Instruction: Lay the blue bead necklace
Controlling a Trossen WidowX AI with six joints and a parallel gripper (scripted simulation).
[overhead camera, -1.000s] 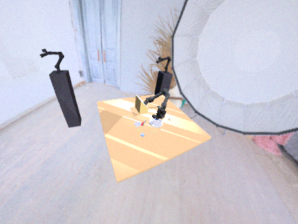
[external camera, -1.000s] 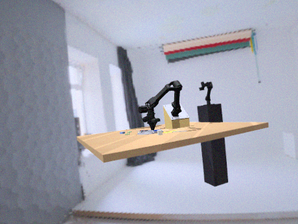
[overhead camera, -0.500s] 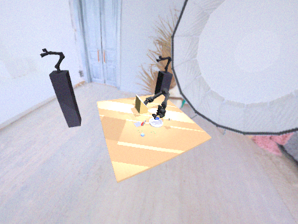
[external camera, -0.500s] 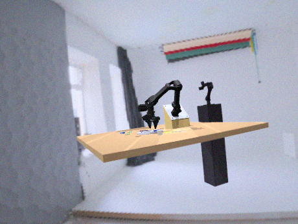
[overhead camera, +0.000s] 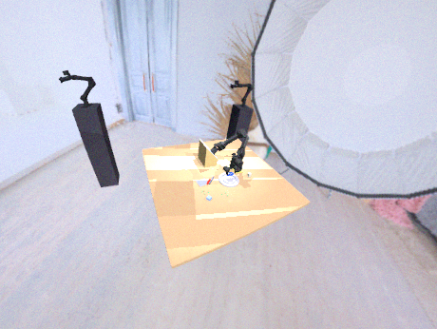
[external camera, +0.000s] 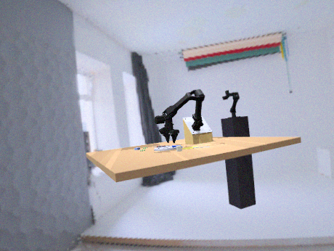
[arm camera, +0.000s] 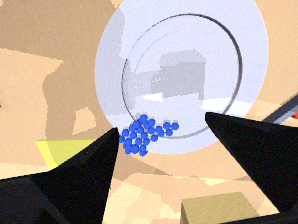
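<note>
My gripper tip is 3 cm short of the round bead board, 3 cm to the left of it and 3 cm above it. Also, from my gripper tip: yellow flat piece (10 cm behind, 13 cm to the left, 4 cm below); then red-and-grey object (21 cm to the right, 4 cm below); then white cylinder (3 cm ahead, 21 cm to the left, 3 cm below).
</note>
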